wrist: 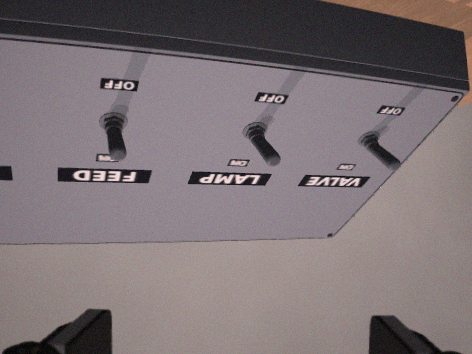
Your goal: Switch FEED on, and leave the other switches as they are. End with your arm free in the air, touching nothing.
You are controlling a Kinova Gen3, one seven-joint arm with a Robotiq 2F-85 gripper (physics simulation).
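Frame: origin at the arm's base, x ahead, y left, z up, level; metres.
Seen in the pictures: gripper, fingertip midpoint: [240, 342].
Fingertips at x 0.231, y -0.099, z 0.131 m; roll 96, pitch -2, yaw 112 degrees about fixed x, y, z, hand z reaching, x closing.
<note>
A point is followed by its place in that frame.
The FEED switch [116, 141] {y -0.118, x 0.415, z 0.031 m} is a black toggle on the grey panel [225, 215] {y 0.019, x 0.572, z 0.079 m}, left of centre in the wrist view, which shows the panel upside down. Its tip overlaps the small ON label [102, 158] {y -0.122, x 0.489, z 0.033 m} above the FEED nameplate [104, 175] {y -0.118, x 0.510, z 0.045 m}; the OFF label [119, 85] {y -0.117, x 0.414, z -0.009 m} is at its other side. The slanted view does not show clearly which way it is set. The LAMP switch [265, 145] {y 0.000, x 0.422, z 0.027 m} and the VALVE switch [381, 151] {y 0.119, x 0.426, z 0.026 m} stand to its right in a similar pose. My gripper [240, 330] {y -0.099, x 0.231, z 0.131 m} is open and empty, its fingers at the bottom corners, apart from the switches.
The panel's dark box side [250, 37] {y -0.028, x 0.383, z -0.045 m} runs along the top of the view. Part of another nameplate [5, 173] {y -0.202, x 0.511, z 0.045 m} shows at the left edge. A grey surface [240, 280] shows below the panel and to its right. A wooden surface [425, 11] {y 0.130, x 0.368, z -0.087 m} shows at the top right.
</note>
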